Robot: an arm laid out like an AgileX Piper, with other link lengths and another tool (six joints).
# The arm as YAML. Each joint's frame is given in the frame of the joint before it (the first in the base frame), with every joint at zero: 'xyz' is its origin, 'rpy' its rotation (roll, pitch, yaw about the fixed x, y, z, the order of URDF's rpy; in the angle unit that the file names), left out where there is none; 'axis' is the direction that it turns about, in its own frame. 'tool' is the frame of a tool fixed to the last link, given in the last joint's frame.
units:
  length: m
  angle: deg
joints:
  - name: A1
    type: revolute
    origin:
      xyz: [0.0, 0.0, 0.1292]
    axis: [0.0, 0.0, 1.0]
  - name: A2
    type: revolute
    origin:
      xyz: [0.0, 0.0, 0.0]
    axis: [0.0, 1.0, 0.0]
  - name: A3
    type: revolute
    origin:
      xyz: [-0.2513, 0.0, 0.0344]
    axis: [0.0, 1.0, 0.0]
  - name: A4
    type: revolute
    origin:
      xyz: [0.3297, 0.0, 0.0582]
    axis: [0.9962, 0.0, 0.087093]
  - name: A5
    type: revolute
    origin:
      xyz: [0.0, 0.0, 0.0]
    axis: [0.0, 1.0, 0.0]
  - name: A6
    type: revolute
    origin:
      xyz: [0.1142, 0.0, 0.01]
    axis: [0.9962, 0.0, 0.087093]
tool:
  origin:
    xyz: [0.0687, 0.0, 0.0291]
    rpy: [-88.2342, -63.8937, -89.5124]
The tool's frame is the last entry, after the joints.
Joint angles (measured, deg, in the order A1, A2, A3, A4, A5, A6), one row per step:
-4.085, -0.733, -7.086, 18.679, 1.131, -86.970
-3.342, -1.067, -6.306, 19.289, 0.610, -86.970
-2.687, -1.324, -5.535, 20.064, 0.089, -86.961
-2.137, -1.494, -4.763, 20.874, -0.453, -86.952
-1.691, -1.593, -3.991, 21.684, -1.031, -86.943
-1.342, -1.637, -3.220, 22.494, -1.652, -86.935
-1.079, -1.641, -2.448, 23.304, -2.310, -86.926
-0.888, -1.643, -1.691, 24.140, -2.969, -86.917
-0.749, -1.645, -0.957, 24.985, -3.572, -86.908
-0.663, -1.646, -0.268, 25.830, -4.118, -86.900
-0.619, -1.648, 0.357, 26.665, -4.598, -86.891
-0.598, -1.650, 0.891, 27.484, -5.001, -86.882
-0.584, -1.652, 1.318, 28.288, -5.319, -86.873
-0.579, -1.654, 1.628, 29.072, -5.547, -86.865
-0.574, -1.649, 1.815, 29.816, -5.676, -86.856
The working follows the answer.
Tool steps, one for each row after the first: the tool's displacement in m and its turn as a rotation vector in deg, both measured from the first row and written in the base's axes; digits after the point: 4 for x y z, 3 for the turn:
0.0005, 0.0026, -0.0036, 0.628, -0.088, 0.711
0.0011, 0.0047, -0.0073, 1.432, -0.108, 1.358
0.0020, 0.0063, -0.0114, 2.277, -0.052, 1.885
0.0030, 0.0074, -0.0158, 3.126, 0.048, 2.278
0.0042, 0.0079, -0.0203, 3.979, 0.167, 2.539
0.0054, 0.0080, -0.0249, 4.835, 0.297, 2.681
0.0065, 0.0077, -0.0294, 5.716, 0.415, 2.735
0.0076, 0.0072, -0.0339, 6.602, 0.565, 2.739
0.0086, 0.0065, -0.0382, 7.485, 0.725, 2.695
0.0095, 0.0056, -0.0422, 8.354, 0.883, 2.620
0.0102, 0.0047, -0.0456, 9.203, 1.022, 2.541
0.0108, 0.0039, -0.0483, 10.031, 1.134, 2.483
0.0112, 0.0032, -0.0503, 10.833, 1.213, 2.451
0.0115, 0.0027, -0.0515, 11.590, 1.270, 2.460

Tool pose at each row, in the base's axes (x y z in m, rotation vector in deg; rounded; the steps above come from the unrounded poses):
0.2478, 0.0049, 0.3090, 94.502, 29.538, 104.289
0.2483, 0.0075, 0.3054, 94.848, 29.626, 105.204
0.2489, 0.0096, 0.3017, 95.375, 29.538, 106.121
0.2498, 0.0112, 0.2976, 96.001, 29.335, 106.917
0.2508, 0.0123, 0.2932, 96.673, 29.020, 107.585
0.2520, 0.0128, 0.2887, 97.363, 28.587, 108.143
0.2532, 0.0129, 0.2841, 98.064, 28.040, 108.606
0.2543, 0.0126, 0.2796, 98.767, 27.382, 109.024
0.2554, 0.0121, 0.2751, 99.504, 26.681, 109.381
0.2564, 0.0114, 0.2708, 100.247, 25.939, 109.689
0.2573, 0.0105, 0.2668, 100.975, 25.174, 109.965
0.2581, 0.0096, 0.2634, 101.670, 24.410, 110.238
0.2586, 0.0088, 0.2607, 102.323, 23.668, 110.533
0.2590, 0.0081, 0.2587, 102.925, 22.954, 110.856
0.2593, 0.0076, 0.2575, 103.474, 22.303, 111.203

